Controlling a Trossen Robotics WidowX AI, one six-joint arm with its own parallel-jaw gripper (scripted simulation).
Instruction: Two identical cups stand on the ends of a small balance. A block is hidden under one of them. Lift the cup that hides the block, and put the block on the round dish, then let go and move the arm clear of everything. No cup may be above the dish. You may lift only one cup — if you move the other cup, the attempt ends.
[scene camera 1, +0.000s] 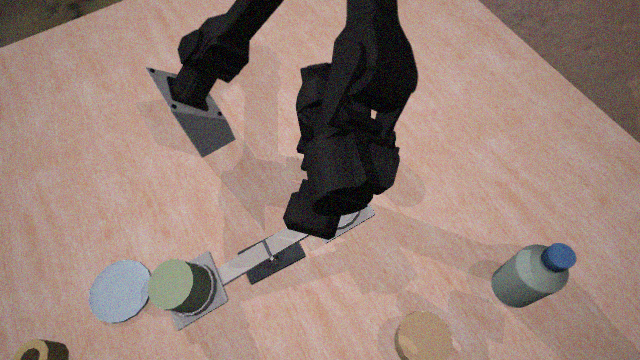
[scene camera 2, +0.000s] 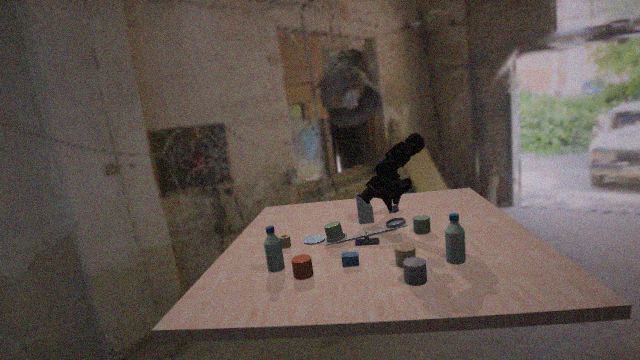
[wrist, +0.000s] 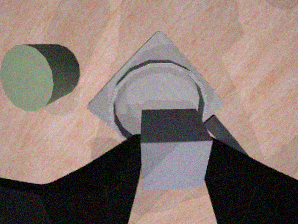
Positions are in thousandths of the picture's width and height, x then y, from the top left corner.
Labels:
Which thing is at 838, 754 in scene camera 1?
A bottle.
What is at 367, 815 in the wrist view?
My gripper.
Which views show my gripper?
Scene camera 1, scene camera 2 and the wrist view: all of them.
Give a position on a balance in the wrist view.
529, 342

